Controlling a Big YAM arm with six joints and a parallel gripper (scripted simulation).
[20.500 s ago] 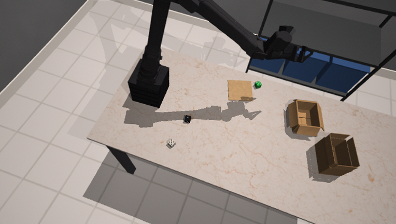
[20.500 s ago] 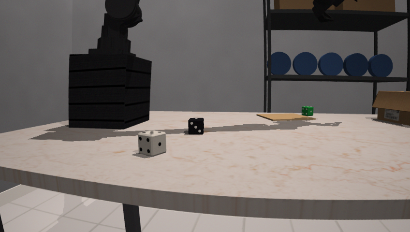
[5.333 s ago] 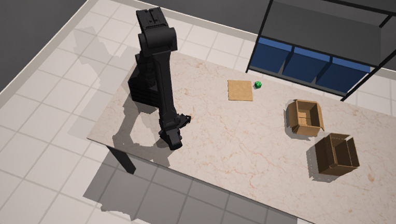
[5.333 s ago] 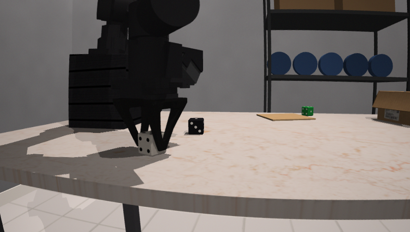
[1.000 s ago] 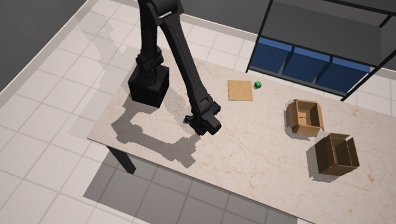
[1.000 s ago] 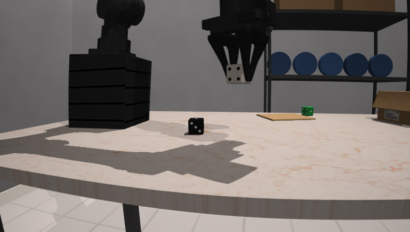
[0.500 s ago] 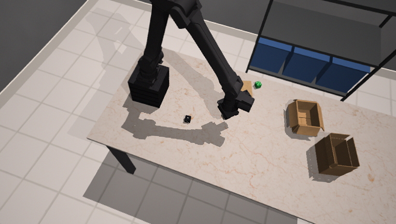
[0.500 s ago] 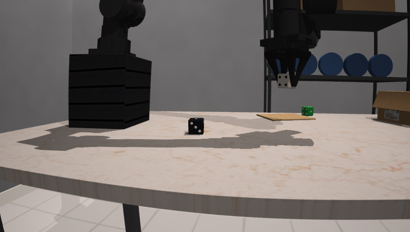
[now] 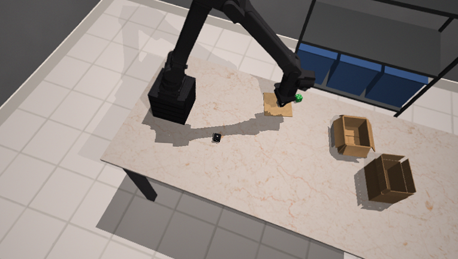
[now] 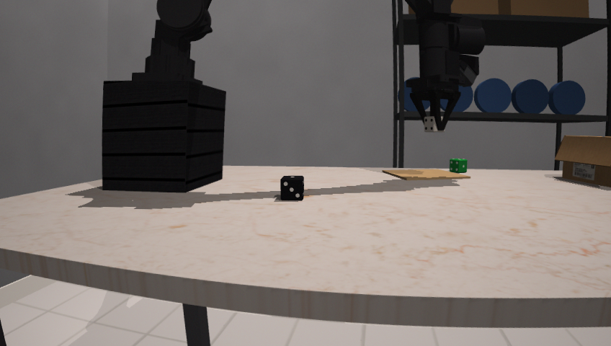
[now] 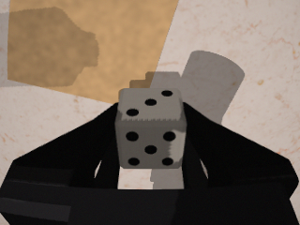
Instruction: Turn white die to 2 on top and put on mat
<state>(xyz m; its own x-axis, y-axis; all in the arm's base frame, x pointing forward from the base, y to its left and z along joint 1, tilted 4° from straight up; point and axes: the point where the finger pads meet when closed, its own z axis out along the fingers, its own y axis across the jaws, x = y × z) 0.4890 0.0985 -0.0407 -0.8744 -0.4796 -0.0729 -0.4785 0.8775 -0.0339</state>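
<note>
The mat is 60 mm to the left of my hand and 100 mm below it. The rest, counted from my hand: black die (250 mm behind, 210 mm to the right, 90 mm below); green die (90 mm ahead, 120 mm to the left, 90 mm below).
</note>
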